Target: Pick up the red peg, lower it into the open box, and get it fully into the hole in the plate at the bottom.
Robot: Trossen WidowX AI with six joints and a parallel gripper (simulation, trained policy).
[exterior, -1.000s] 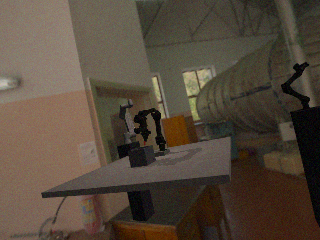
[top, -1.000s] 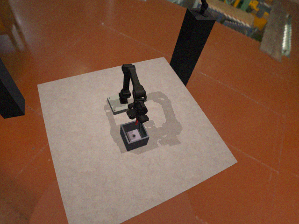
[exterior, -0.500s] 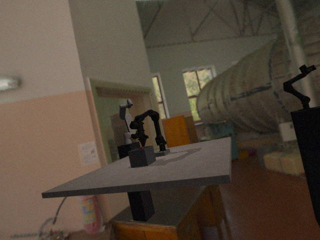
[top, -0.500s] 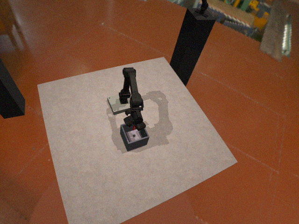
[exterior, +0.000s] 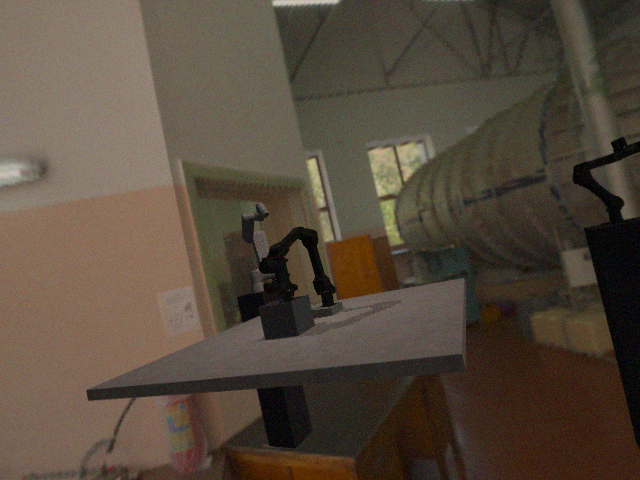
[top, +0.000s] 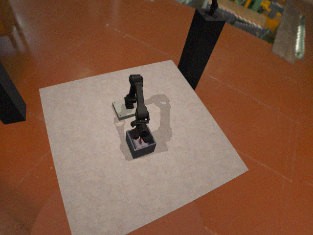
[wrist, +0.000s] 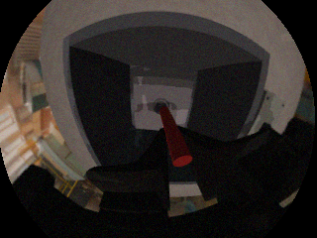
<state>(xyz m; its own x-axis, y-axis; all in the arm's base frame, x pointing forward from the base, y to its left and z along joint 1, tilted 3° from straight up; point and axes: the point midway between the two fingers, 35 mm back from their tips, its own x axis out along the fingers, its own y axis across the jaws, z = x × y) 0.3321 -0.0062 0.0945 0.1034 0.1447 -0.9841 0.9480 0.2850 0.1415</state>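
Now: gripper tip 1 cm to the left of the red peg and 1 cm below it. Round my gripper tip: plate: 1 cm ahead, 1 cm to the right, 6 cm below.
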